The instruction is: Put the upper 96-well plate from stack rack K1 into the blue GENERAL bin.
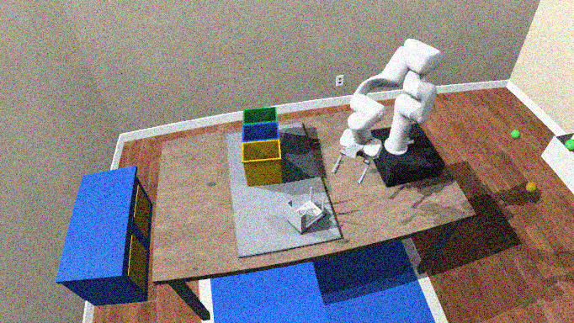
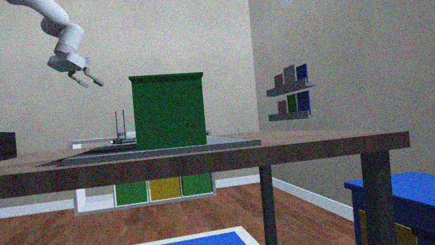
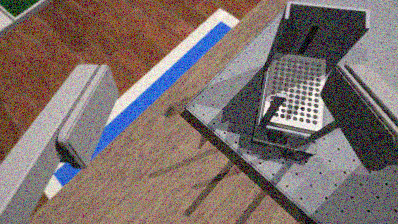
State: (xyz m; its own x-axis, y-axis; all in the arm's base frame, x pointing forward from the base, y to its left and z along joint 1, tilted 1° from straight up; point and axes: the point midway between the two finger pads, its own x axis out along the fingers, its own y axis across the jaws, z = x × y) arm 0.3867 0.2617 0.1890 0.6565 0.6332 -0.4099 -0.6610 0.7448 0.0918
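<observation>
Now: the white 96-well plate 170 mm ahead of my hand, 10 mm to the right of it and 230 mm below it. Round my hand: blue bin: 290 mm ahead, 450 mm to the right, 180 mm below; then yellow bin: 300 mm ahead, 310 mm to the right, 180 mm below; then green bin: 270 mm ahead, 580 mm to the right, 180 mm below.
</observation>
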